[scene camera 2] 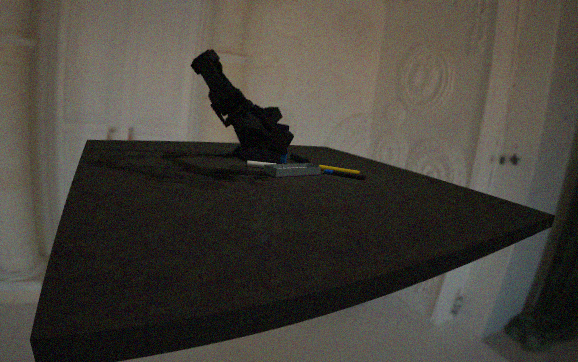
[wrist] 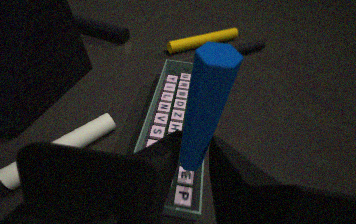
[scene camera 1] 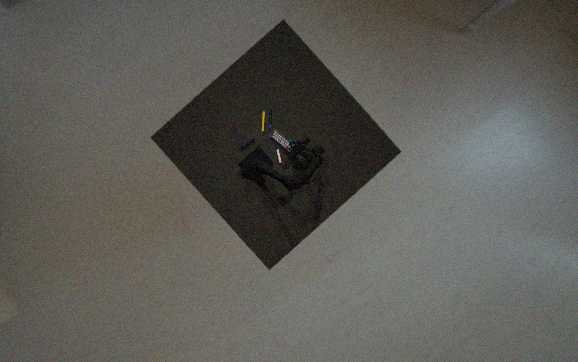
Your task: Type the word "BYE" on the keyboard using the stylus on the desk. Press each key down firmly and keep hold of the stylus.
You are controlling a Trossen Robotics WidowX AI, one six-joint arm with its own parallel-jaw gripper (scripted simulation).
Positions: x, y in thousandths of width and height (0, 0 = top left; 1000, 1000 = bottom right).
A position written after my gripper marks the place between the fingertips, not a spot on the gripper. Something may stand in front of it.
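Note:
A dark pen (wrist: 324, 145), a yellow stick (wrist: 507, 203) and a blue stylus (wrist: 605, 297) are visible. My gripper (scene camera 2: 492, 421) is in sight too; in the wrist view the gripper is at (wrist: 552, 627).

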